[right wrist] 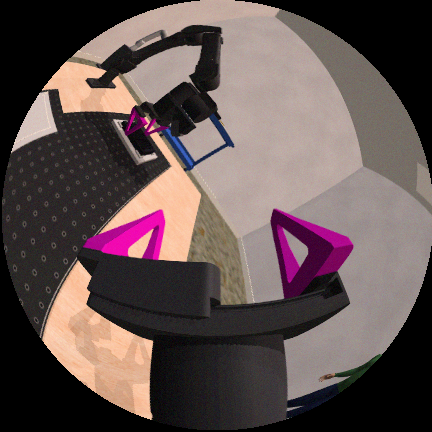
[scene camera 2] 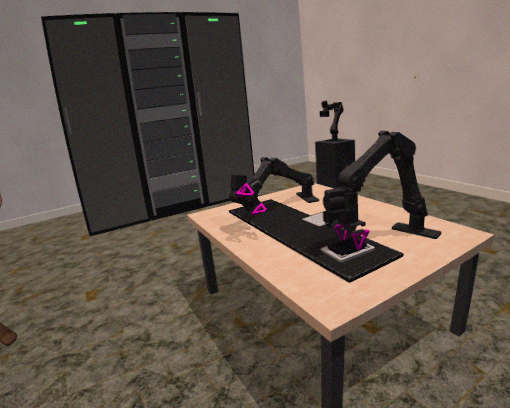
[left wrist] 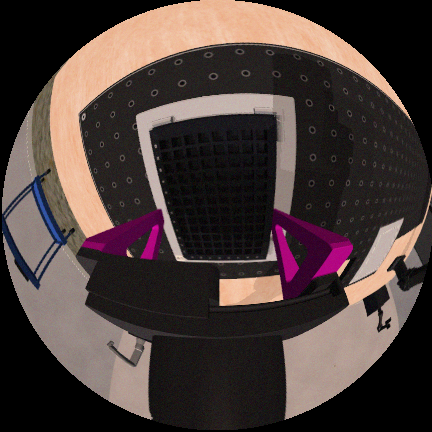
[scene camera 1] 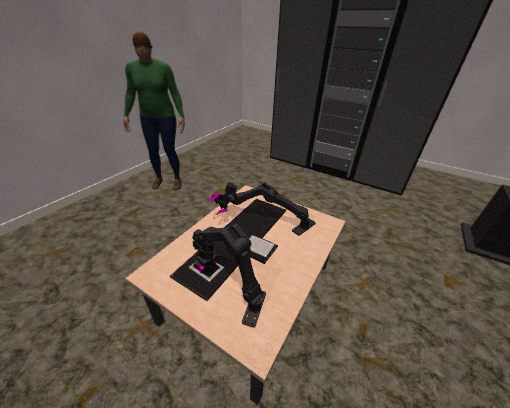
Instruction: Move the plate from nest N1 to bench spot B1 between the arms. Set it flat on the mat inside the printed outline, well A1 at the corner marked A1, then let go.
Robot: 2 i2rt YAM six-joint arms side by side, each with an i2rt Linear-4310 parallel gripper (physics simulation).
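Places are measured from the left arm's base along level axes (x up, y right, z ahead), in millimetres.
Pixels of known places: left gripper, fingertip midpoint: (right wrist: 135, 133) (scene camera 2: 351, 246) (left wrist: 216, 214) (scene camera 1: 207, 268); right gripper, fingertip midpoint: (right wrist: 217, 214) (scene camera 2: 259, 202) (scene camera 1: 213, 208); left arm's base, origin of the base link: (right wrist: 100, 83) (scene camera 2: 415, 231) (scene camera 1: 254, 307); right arm's base, origin of the base link: (scene camera 2: 307, 197) (left wrist: 396, 261) (scene camera 1: 303, 227).
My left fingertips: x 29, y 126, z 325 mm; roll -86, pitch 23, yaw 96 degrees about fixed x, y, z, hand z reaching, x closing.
For each thing: its top centre in the pictures, then the offset to it from my left fingertips. Level surfaces: height alone.
- black well plate, middle of its top: (left wrist: 217, 205) (right wrist: 139, 135) (scene camera 2: 347, 244) (scene camera 1: 206, 265) dx +10, dy +8, dz +13 mm
- nest N1, middle of its top: (left wrist: 220, 200) (right wrist: 137, 136) (scene camera 2: 347, 246) (scene camera 1: 206, 266) dx +2, dy +8, dz +12 mm
- pale mat, its level: dx -15 mm
- black perforated board, its level: dx -16 mm
- wooden table, its level: dx -29 mm
A black well plate (left wrist: 215, 175) (scene camera 2: 345, 247) lies in the light grey frame of nest N1 (left wrist: 215, 103) (scene camera 1: 200, 275) (scene camera 2: 357, 255) on the black perforated board. My left gripper (left wrist: 216, 214) (scene camera 1: 209, 265) (scene camera 2: 351, 243) (right wrist: 135, 133) is open, pointing down low over the plate; in the left wrist view its magenta fingertips show at either side of the plate. The pale mat (scene camera 1: 261, 246) (scene camera 2: 315, 219) (left wrist: 377, 252) (right wrist: 37, 120) lies between the arms, with a faint outline. The A1 mark is too small to read. My right gripper (scene camera 1: 217, 205) (scene camera 2: 251, 200) (right wrist: 217, 214) is open and empty, raised near the board's far end.
The black perforated board (scene camera 1: 207, 290) (scene camera 2: 295, 240) (left wrist: 330, 150) (right wrist: 60, 185) runs along the wooden table (scene camera 1: 300, 260) (scene camera 2: 290, 280). A person (scene camera 1: 152, 90) stands beyond the table. A server cabinet (scene camera 1: 305, 85) (scene camera 2: 90, 125) stands behind. Another small arm (scene camera 2: 336, 120) stands on a black pedestal (scene camera 2: 335, 162).
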